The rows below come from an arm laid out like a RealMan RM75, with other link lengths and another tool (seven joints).
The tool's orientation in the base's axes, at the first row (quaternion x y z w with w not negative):
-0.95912, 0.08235, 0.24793, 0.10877
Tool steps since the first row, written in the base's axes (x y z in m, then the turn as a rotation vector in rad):
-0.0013, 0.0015, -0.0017, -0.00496, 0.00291, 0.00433
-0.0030, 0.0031, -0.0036, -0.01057, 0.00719, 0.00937
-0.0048, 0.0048, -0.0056, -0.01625, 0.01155, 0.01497
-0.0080, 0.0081, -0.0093, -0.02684, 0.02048, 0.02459
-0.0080, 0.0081, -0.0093, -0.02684, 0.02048, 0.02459
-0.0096, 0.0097, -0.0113, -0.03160, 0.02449, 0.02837
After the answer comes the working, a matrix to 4 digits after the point.
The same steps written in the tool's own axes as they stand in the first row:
-0.0004, -0.0009, 0.0024, -0.00672, -0.00248, -0.00070
-0.0011, -0.0017, 0.0052, -0.01450, -0.00625, -0.00136
-0.0019, -0.0027, 0.0082, -0.02262, -0.01019, -0.00246
-0.0032, -0.0045, 0.0136, -0.03744, -0.01816, -0.00359
-0.0032, -0.0045, 0.0136, -0.03744, -0.01816, -0.00359
-0.0037, -0.0054, 0.0165, -0.04384, -0.02164, -0.00364

The tool's axes in the first row as the columns of a matrix, in the base's axes (rounded; the answer above uses it unrounded):
0.8635, -0.2119, -0.4577
-0.1040, -0.9628, 0.2495
-0.4935, -0.1678, -0.8534

